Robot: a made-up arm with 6 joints. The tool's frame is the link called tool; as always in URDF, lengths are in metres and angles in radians.
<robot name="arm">
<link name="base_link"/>
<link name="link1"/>
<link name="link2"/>
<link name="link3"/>
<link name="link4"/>
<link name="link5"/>
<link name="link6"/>
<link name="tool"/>
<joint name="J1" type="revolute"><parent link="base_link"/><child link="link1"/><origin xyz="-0.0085 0.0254 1.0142" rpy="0 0 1.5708"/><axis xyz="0 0 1"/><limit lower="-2.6" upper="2.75" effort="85" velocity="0.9"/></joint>
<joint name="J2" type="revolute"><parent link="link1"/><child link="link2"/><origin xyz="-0.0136 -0.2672 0.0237" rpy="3.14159 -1.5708 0"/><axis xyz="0 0 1"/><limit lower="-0.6" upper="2.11" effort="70" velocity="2.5"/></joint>
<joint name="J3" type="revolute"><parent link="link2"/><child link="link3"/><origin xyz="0.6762 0.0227 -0.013" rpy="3.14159 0 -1.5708"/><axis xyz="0 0 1"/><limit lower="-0.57" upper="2.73" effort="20" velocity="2.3"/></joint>
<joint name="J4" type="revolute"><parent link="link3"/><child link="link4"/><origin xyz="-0.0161 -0.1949 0.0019" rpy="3.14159 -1.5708 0"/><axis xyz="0 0 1"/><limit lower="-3.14" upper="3.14" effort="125" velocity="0.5"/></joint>
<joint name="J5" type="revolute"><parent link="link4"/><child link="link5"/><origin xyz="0.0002 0.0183 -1.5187" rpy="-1.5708 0 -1.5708"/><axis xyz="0 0 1"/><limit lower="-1.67" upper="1.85" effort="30" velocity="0.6"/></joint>
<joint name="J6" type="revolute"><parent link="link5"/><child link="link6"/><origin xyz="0.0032 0.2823 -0.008" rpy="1.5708 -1.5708 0"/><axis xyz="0 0 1"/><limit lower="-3.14" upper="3.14" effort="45" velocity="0.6"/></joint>
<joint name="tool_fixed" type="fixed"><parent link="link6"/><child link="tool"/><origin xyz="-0.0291 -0.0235 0.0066" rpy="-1.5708 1.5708 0"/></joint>
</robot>
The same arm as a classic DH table. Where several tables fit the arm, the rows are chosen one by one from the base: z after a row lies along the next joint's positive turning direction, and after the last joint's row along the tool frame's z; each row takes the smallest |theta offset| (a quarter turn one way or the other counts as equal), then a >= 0, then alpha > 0; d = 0 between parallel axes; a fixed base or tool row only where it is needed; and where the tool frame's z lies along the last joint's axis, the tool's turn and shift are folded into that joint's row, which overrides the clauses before.
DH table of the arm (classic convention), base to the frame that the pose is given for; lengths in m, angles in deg. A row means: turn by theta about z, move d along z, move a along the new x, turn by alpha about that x. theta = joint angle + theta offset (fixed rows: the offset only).
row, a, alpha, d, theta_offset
base (fixed), -0.0268, 0.00, 0.0000, -71.50
J1, 0.2672, -90.00, 1.0379, 71.50
J2, 0.6766, 180.00, 0.0000, -88.08
J3, 0.1949, -90.00, 0.0285, 1.92
J4, 0.0183, 90.00, -1.5348, 0.00
J5, -0.0032, -90.00, -0.0078, 0.00
J6, 0.0291, 90.00, -0.2757, 90.00
tool (fixed), 0.0000, 0.00, -0.0235, -90.00
Joint limits (deg, base to tool): -148.97..157.56 -34.38..120.89 -32.66..156.42 -179.91..179.91 -95.68..106.00 -179.91..179.91

